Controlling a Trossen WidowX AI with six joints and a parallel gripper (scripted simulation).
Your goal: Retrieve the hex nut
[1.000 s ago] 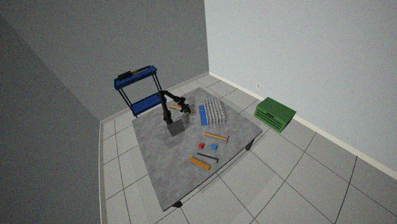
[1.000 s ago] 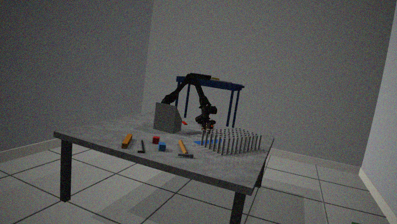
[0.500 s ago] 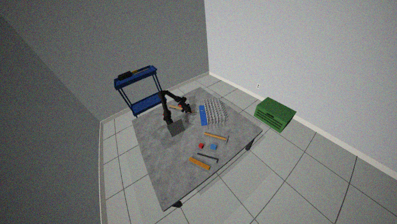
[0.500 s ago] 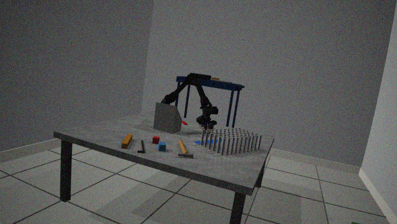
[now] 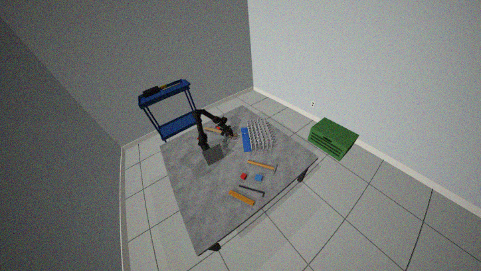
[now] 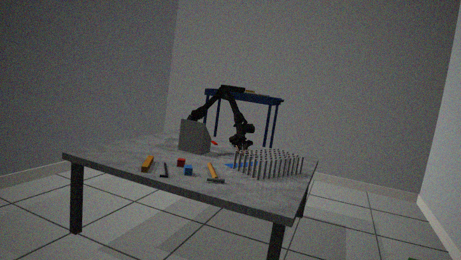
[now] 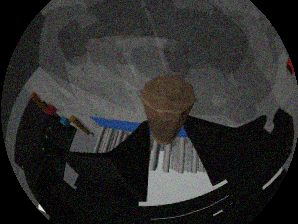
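Right now the blue taped strip is 90 mm ahead of my gripper tip, 110 mm to the right of it and 40 mm below it. Round my gripper tip: blue cube: 160 mm behind, 570 mm to the right, 20 mm below; orange bar: 390 mm behind, 600 mm to the right, 20 mm below; red cube: 250 mm behind, 470 mm to the right, 20 mm below.
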